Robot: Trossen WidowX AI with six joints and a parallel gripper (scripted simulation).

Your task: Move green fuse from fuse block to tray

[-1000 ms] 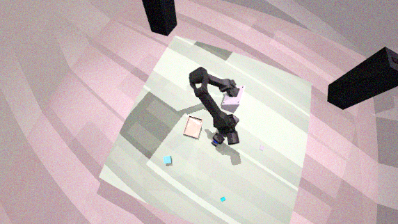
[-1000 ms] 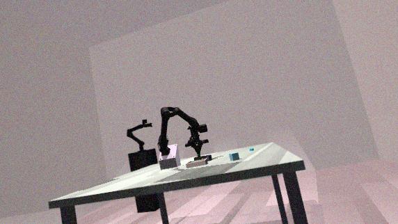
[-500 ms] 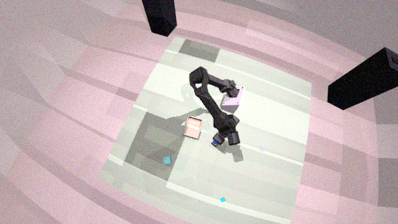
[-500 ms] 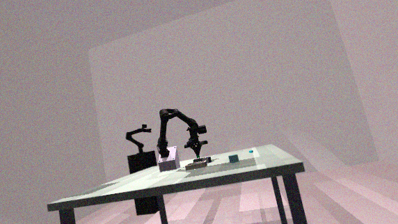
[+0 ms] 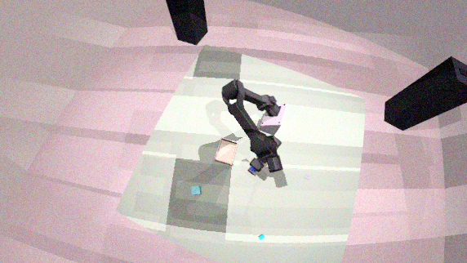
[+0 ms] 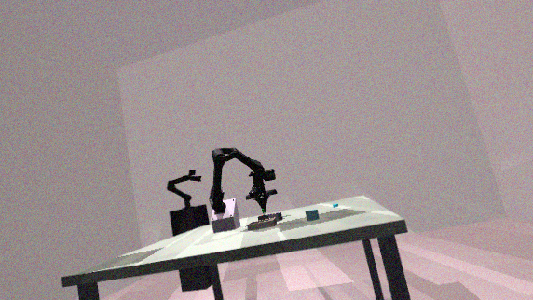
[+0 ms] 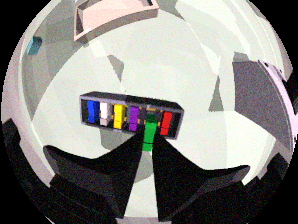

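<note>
Right now my gripper tip is 190 mm to the left of the tray, 70 mm above it and 40 mm short of it. Round my gripper tip: cyan piece: 380 mm ahead, 170 mm to the left, 60 mm below; then green fuse: 10 mm below; then light blue cube: 310 mm ahead, 240 mm to the right, 50 mm below.
</note>
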